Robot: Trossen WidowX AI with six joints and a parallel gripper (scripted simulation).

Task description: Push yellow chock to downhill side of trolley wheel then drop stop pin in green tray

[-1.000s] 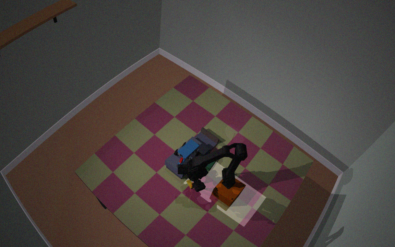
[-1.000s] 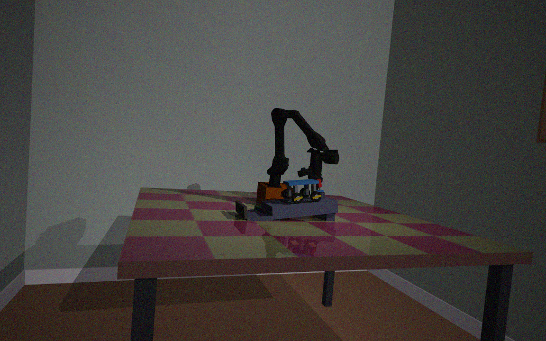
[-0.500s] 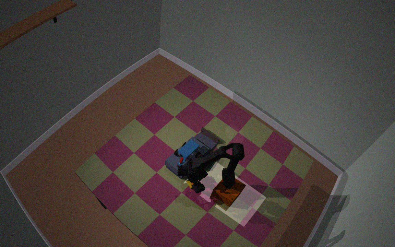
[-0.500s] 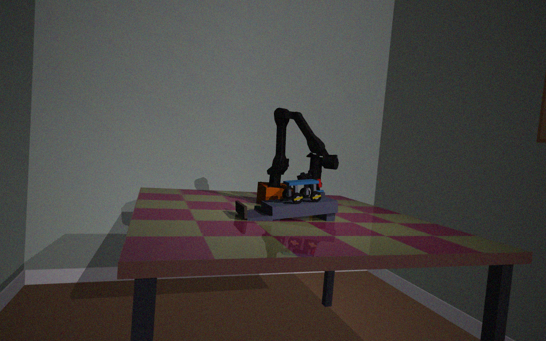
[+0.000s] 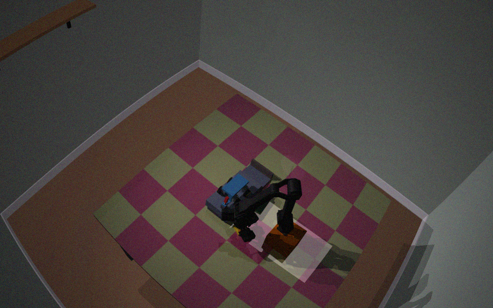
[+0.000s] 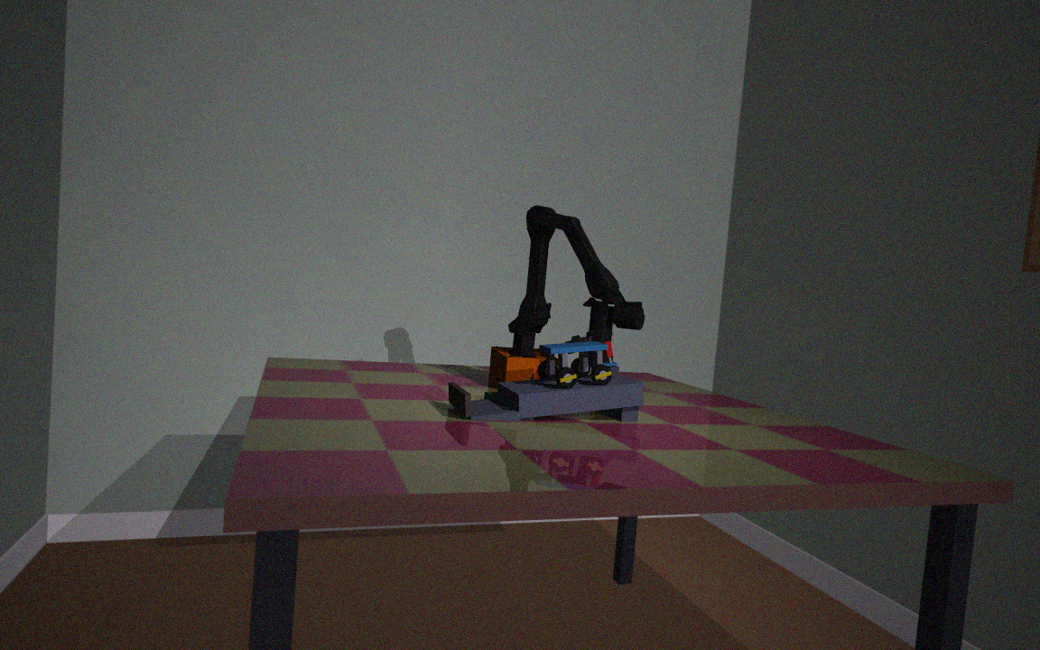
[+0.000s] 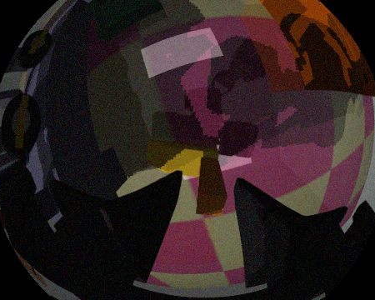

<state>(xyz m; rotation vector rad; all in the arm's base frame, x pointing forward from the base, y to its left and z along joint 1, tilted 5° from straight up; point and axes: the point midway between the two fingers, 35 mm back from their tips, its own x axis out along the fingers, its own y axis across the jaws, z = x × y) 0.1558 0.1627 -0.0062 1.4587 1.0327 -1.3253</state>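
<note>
The green tray is 22 cm to the right of my gripper tip, 7 cm ahead of it and 4 cm below it. From my gripper tip the other things lie so: yellow chock 2 cm below, 2 cm ahead, 1 cm to the right; then red-headed stop pin 14 cm ahead, 9 cm above, 2 cm to the right; then blue-topped trolley 17 cm ahead, 11 cm to the right, 7 cm above.
</note>
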